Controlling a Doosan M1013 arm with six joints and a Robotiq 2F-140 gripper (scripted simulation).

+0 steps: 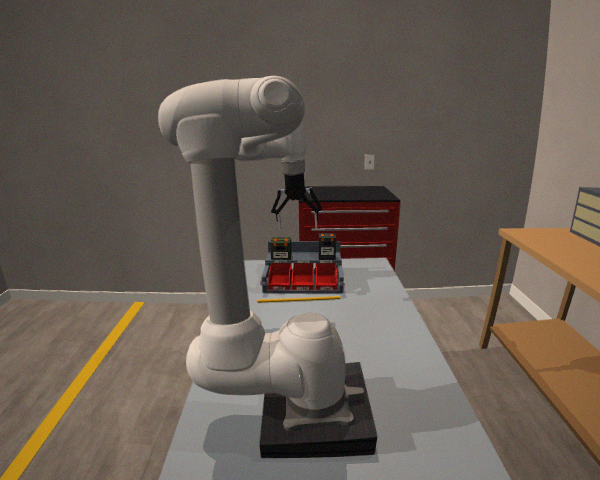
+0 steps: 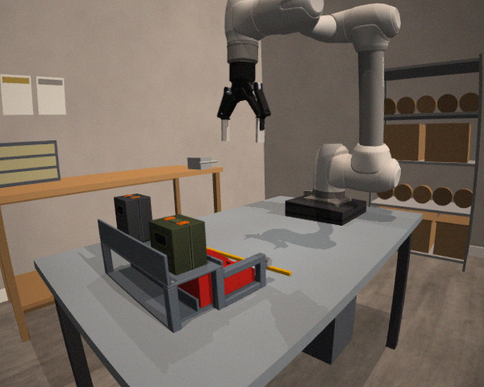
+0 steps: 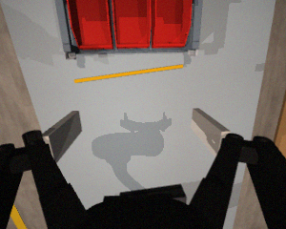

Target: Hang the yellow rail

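My gripper is now 4 cm short of the yellow rail and 36 cm above it. The rest, counted from my hand: green box: 31 cm ahead, 8 cm to the left, 22 cm below; dark box: 28 cm ahead, 15 cm to the right, 20 cm below.
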